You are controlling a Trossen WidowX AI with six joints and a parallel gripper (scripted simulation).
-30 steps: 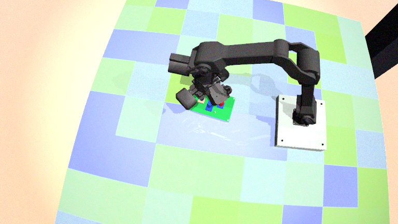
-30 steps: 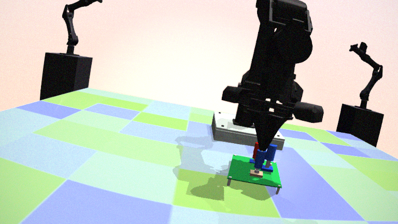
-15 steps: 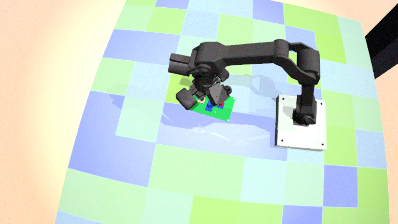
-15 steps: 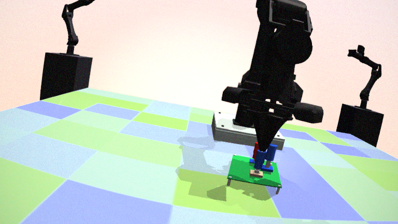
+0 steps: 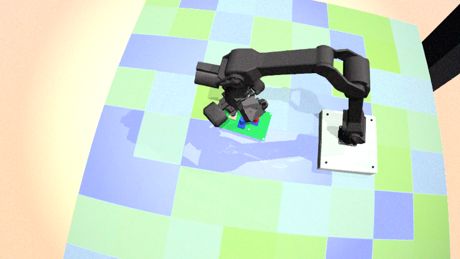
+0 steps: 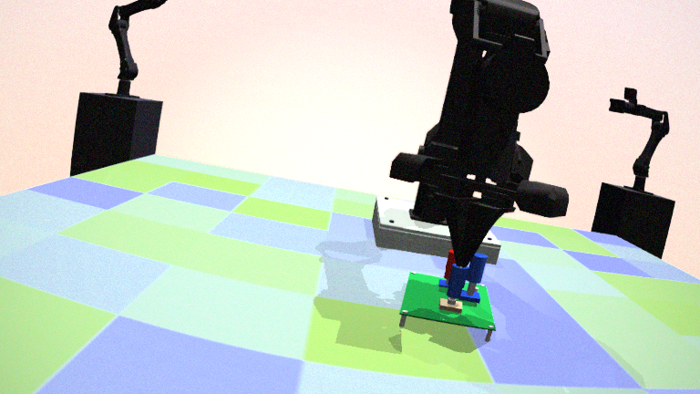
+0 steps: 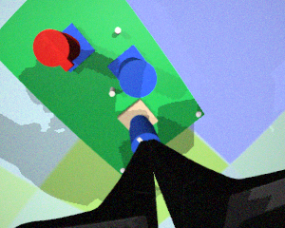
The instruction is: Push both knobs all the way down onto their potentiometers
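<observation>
The red knob lies 70 mm behind my gripper tip, 10 mm to the left of it and 20 mm below it.
</observation>
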